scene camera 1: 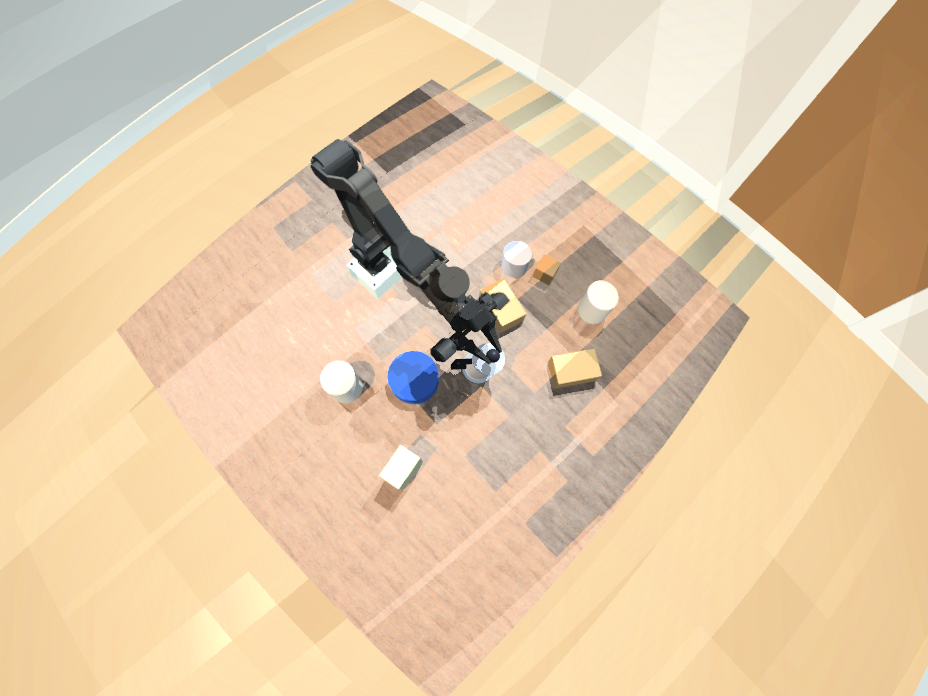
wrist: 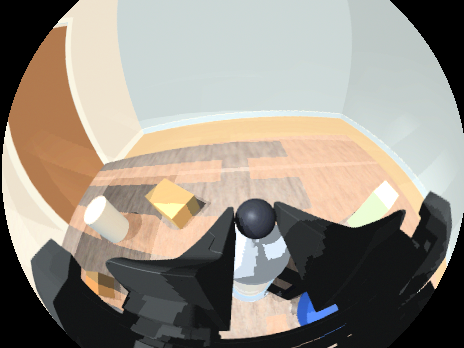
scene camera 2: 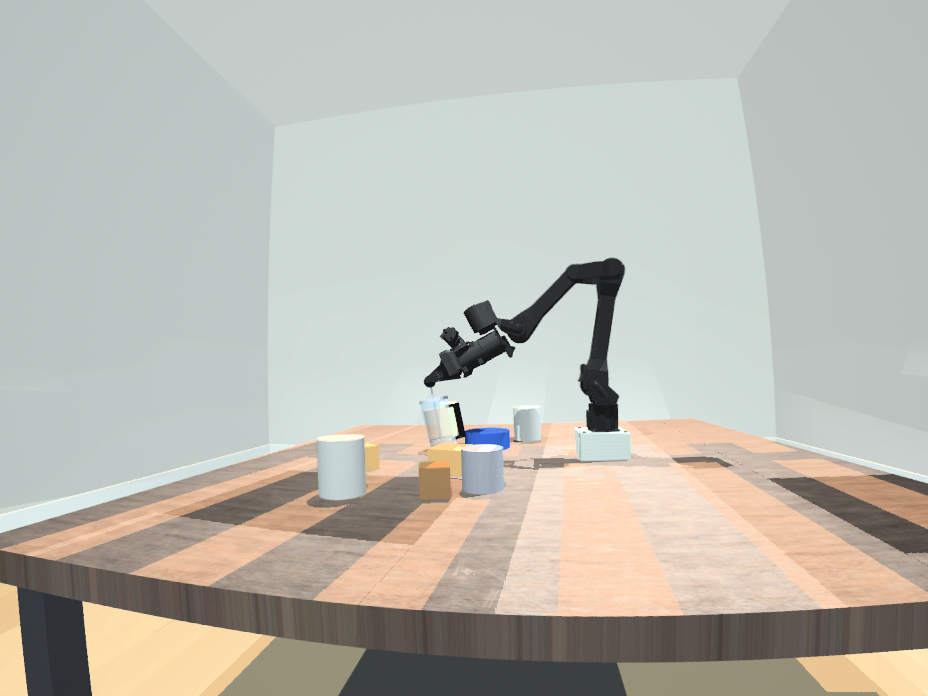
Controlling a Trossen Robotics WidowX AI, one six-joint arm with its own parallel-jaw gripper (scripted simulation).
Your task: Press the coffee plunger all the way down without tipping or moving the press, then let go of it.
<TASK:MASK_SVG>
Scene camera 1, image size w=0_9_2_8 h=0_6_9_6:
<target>my gripper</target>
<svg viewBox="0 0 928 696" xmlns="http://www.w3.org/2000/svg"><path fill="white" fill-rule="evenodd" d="M509 297L501 291L491 294L484 292L479 296L478 300L474 299L472 295L466 297L464 294L461 297L450 299L438 307L440 315L443 315L451 325L451 328L456 332L450 338L442 338L430 349L432 357L438 362L445 362L456 351L464 350L490 364L491 361L475 345L472 339L467 339L466 335L471 330L473 332L481 330L499 353L502 353L495 329L495 321L498 316L494 316L492 311L504 308L510 302Z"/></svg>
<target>coffee press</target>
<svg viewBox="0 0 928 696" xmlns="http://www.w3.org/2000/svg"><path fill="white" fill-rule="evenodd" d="M505 356L503 351L499 353L491 343L484 343L478 346L478 348L491 361L490 364L470 353L465 359L455 359L451 364L451 370L462 369L464 376L469 381L483 383L489 380L492 375L501 371L505 363Z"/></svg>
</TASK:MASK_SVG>
